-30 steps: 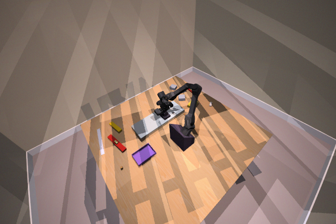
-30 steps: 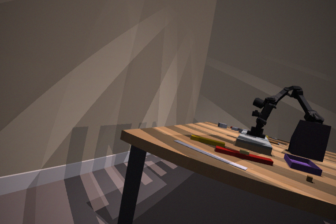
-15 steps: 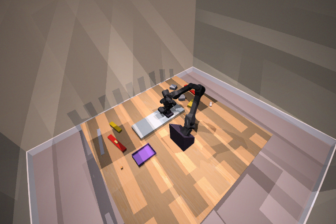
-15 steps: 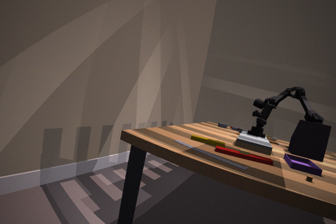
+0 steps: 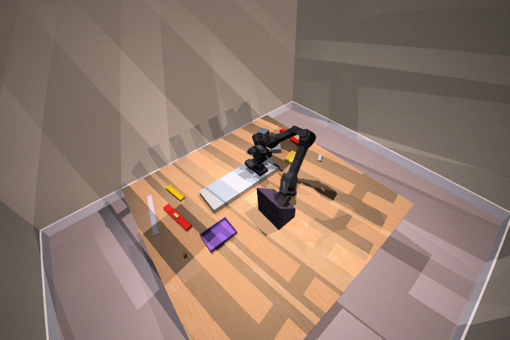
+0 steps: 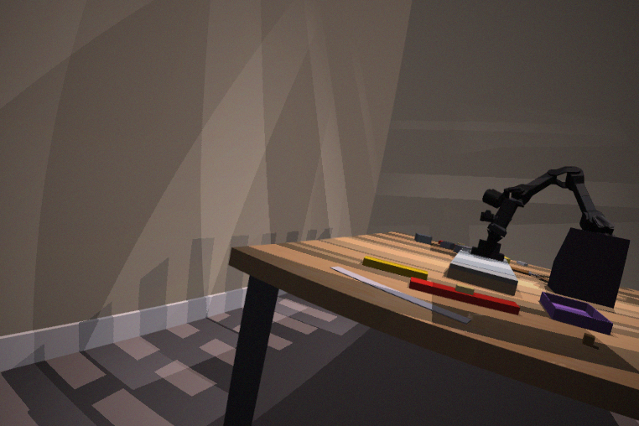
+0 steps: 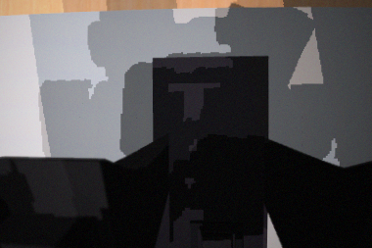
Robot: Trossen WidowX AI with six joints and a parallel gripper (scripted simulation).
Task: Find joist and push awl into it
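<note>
The purple tray lies 43 cm to the left of my gripper tip, 25 cm behind it and 5 cm below it. The rest, counted from my gripper tip: yellow block: 27 cm to the right, 5 cm below, 5 cm behind; black stud finder: 2 cm behind, 2 cm above; awl: 17 cm behind, 10 cm to the right, 6 cm below.
</note>
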